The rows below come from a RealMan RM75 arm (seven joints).
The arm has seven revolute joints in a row. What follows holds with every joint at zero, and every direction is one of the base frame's. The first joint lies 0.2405 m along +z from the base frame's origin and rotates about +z. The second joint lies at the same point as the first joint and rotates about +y. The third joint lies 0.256 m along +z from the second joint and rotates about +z. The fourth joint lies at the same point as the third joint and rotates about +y. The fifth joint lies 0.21 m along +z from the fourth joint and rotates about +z. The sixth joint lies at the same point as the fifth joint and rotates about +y. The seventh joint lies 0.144 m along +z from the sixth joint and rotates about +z. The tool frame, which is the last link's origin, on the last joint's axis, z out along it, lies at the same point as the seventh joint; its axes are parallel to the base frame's.
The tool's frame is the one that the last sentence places.
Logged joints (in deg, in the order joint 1, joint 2, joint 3, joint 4, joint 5, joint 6, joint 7), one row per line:
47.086, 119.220, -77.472, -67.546, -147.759, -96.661, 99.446
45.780, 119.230, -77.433, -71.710, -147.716, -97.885, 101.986
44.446, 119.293, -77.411, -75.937, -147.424, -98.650, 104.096
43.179, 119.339, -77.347, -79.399, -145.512, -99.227, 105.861
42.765, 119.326, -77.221, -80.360, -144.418, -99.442, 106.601
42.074, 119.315, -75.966, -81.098, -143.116, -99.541, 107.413
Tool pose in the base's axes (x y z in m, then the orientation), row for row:
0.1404, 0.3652, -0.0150, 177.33, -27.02, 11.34
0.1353, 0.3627, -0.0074, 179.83, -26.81, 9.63
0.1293, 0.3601, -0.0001, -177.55, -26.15, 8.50
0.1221, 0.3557, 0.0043, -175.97, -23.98, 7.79
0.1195, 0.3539, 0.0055, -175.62, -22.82, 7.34
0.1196, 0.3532, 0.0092, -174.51, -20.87, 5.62
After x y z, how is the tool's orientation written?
As angles about the fixed x, y, z axes (roll, pitch, yaw), in degrees.
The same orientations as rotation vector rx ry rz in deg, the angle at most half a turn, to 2 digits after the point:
-174.15, -16.31, -42.22
-172.51, -14.47, -41.13
-170.69, -13.54, -39.39
-170.26, -12.87, -35.77
-170.47, -12.26, -34.00
-170.51, -9.88, -31.01

